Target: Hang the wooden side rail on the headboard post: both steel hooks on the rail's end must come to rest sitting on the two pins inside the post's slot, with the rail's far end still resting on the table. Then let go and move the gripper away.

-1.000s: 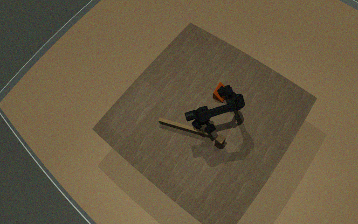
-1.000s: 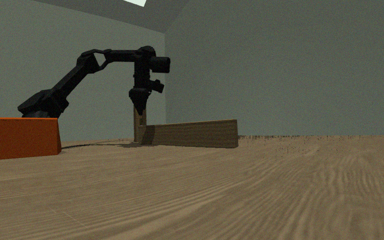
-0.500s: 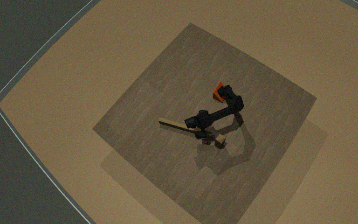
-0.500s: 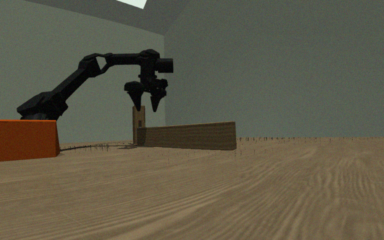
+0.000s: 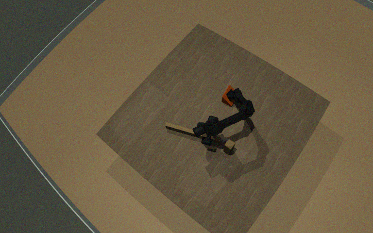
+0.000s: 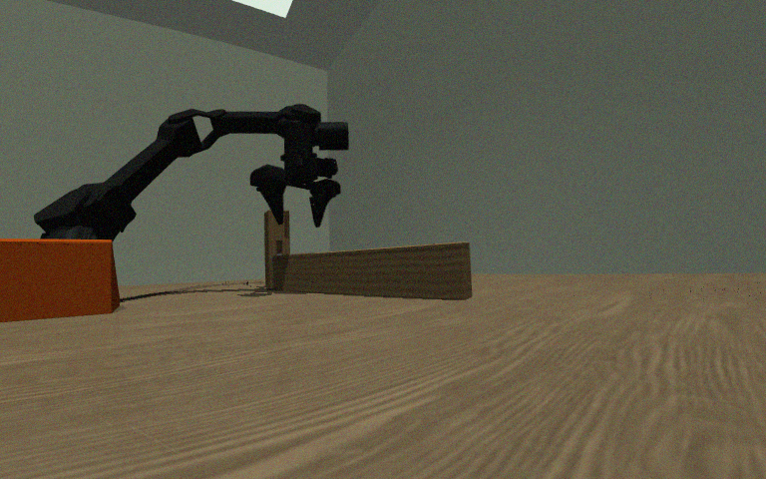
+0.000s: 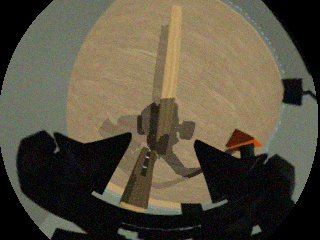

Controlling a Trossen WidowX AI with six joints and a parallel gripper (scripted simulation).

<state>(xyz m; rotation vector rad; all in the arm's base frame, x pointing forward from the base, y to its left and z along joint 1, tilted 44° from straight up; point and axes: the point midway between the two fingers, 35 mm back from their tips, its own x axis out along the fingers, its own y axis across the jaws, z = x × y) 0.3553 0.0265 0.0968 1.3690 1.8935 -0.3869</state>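
My gripper tip is 15 cm to the right of the headboard post, 4 cm above it and 2 cm past it.
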